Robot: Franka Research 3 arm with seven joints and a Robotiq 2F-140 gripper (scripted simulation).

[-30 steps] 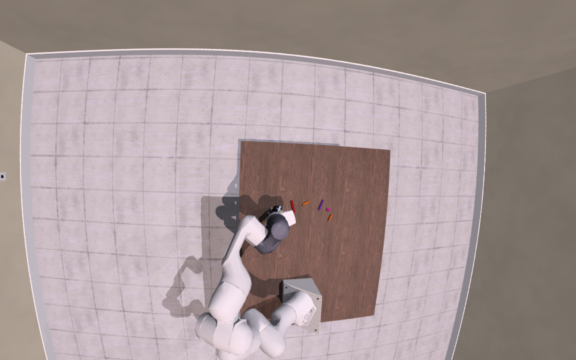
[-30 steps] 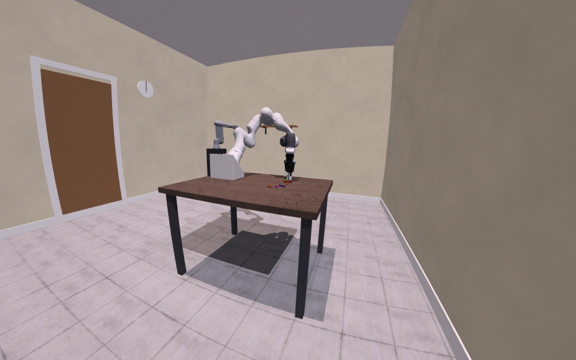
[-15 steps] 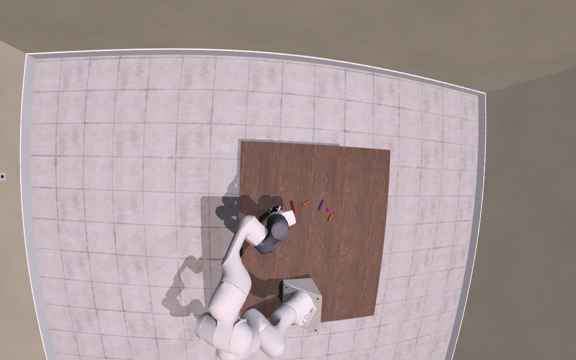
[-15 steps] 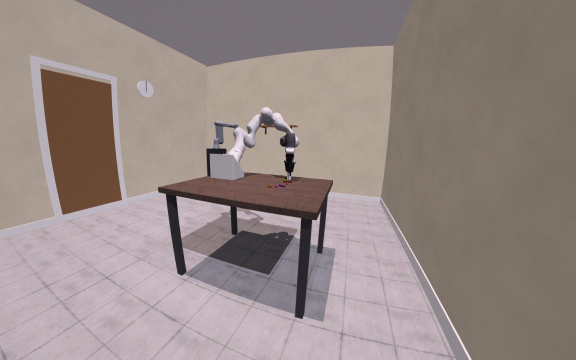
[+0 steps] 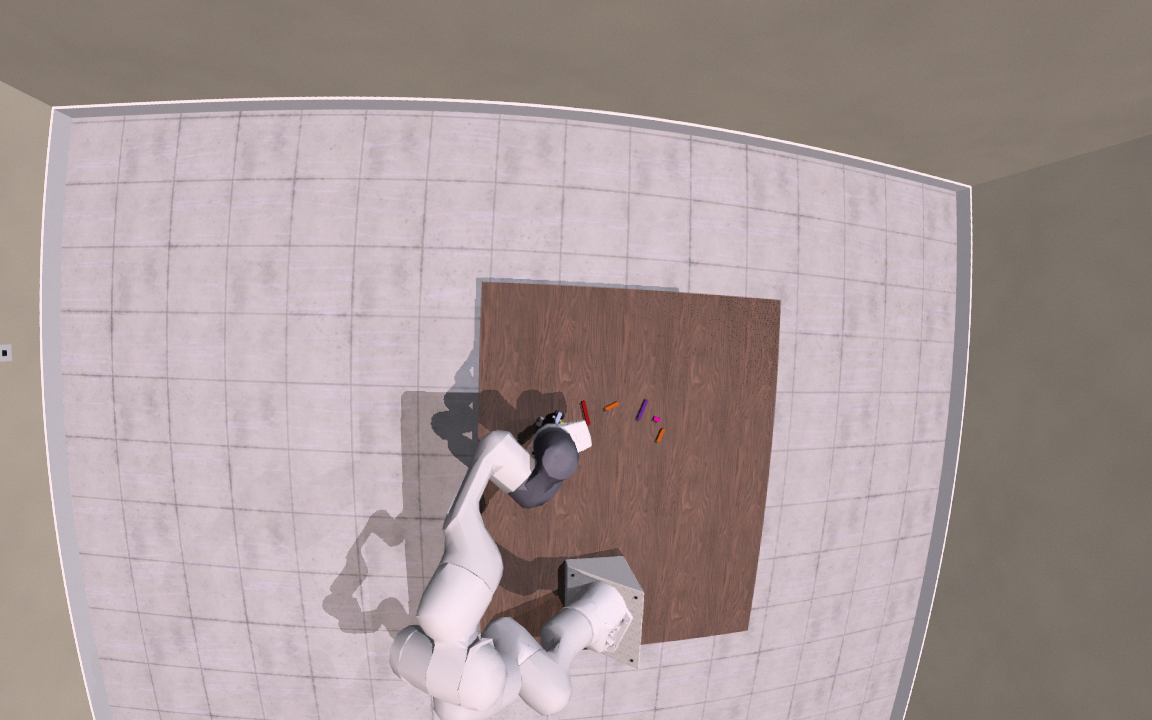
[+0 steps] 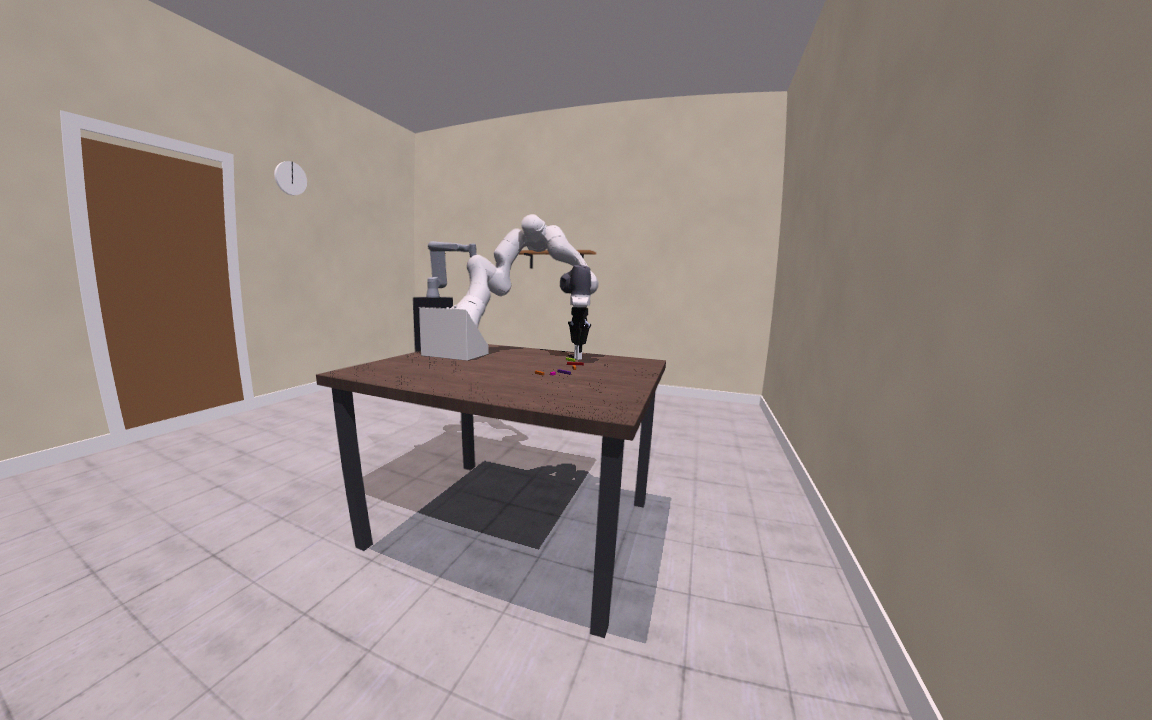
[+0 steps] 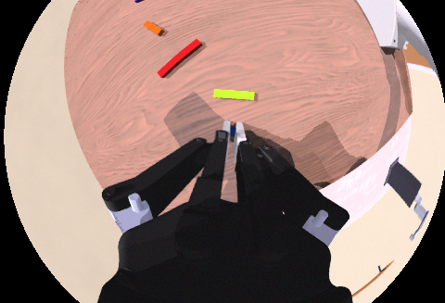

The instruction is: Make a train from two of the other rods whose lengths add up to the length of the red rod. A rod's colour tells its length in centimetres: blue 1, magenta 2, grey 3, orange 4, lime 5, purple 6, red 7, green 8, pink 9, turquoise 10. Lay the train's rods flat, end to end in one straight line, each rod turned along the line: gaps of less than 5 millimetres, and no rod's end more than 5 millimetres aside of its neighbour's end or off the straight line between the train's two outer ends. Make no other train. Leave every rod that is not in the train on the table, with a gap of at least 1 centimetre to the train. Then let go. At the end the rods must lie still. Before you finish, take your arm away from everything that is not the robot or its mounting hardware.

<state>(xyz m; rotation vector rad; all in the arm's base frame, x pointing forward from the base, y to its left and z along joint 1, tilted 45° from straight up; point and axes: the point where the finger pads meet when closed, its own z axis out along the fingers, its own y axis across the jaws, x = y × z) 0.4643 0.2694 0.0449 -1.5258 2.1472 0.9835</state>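
Now: hand 50 mm to the left of the lime rod, 30 mm above it and 20 mm past it. The rest, counted from my hand: small blue rod: 30 mm below; then red rod: 120 mm to the right, 40 mm ahead, 30 mm below; then purple rod: 280 mm to the right, 70 mm ahead, 30 mm below.
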